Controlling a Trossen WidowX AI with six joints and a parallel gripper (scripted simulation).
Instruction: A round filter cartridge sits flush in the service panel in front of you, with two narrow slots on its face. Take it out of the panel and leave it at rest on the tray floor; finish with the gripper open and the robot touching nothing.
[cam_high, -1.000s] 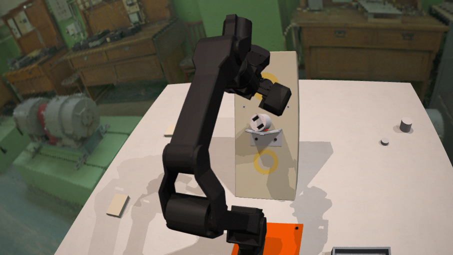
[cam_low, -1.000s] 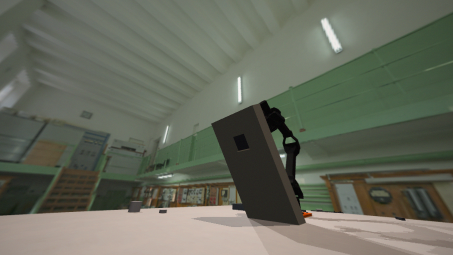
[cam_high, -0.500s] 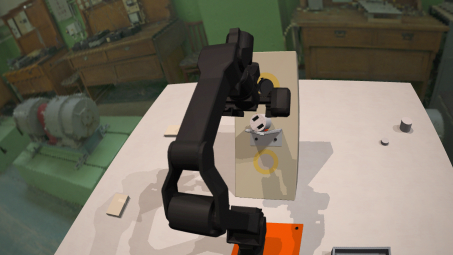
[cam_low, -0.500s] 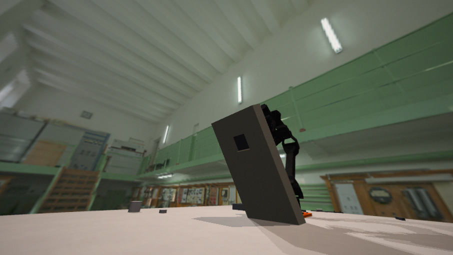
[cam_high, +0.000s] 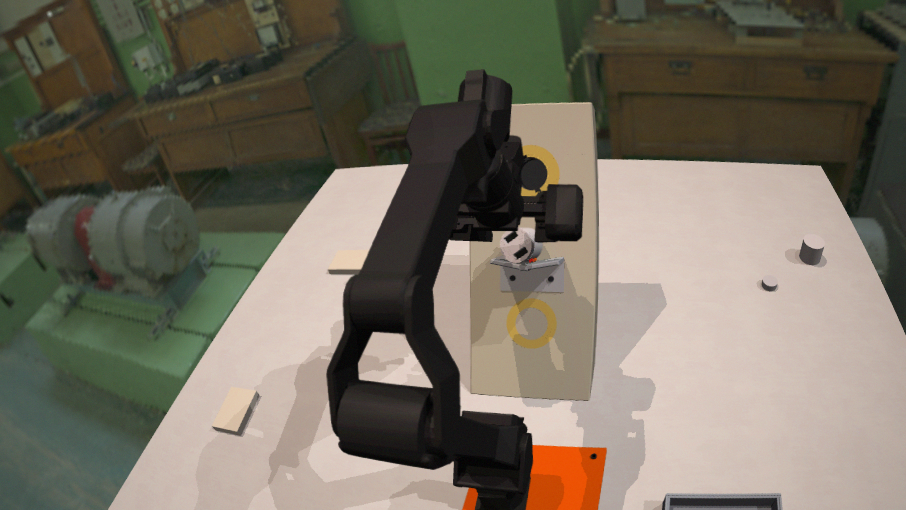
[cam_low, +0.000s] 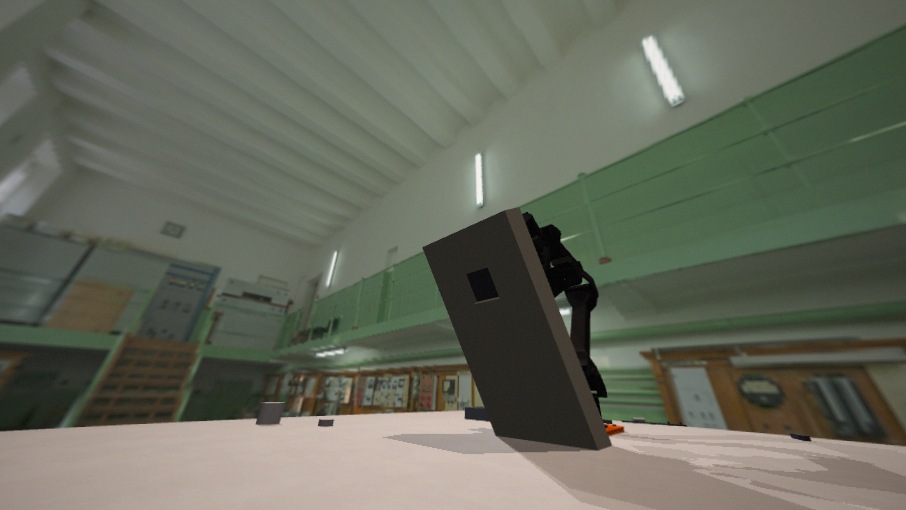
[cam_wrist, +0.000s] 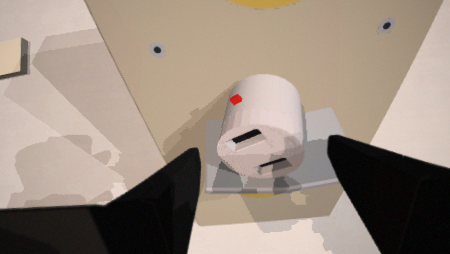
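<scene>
Right now my gripper tip is 1 cm short of the round filter cartridge and 2 cm above it. The rest, counted from my gripper tip: grey tray 35 cm behind, 27 cm to the right, 21 cm below; then grey bracket 1 cm to the right, 6 cm below.
</scene>
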